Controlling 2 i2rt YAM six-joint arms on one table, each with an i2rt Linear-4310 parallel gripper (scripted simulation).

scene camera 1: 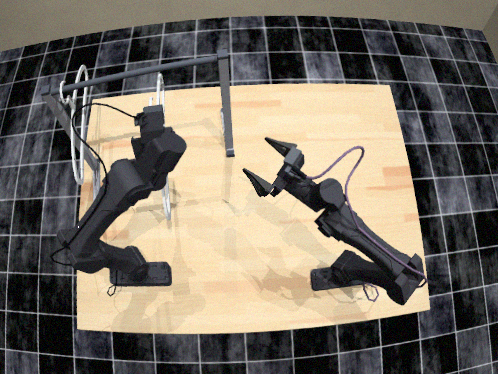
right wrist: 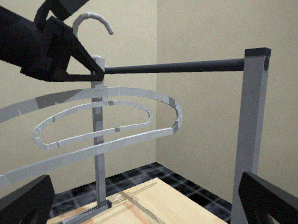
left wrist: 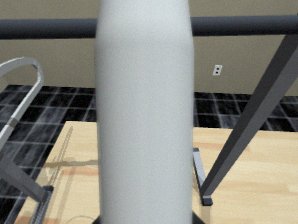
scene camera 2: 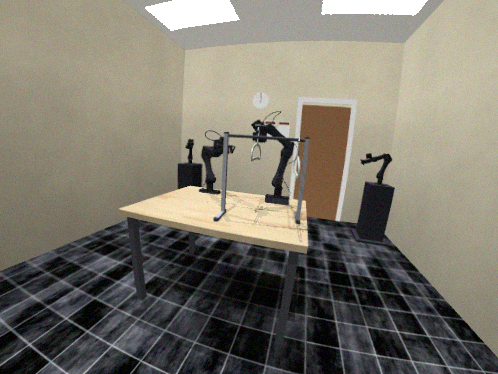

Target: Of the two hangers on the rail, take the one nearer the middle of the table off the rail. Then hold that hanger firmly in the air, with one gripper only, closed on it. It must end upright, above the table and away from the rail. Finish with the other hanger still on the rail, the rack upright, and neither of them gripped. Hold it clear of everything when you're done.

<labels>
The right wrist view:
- left gripper: 102,77
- right gripper: 146,182
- hanger: 36,133
</labels>
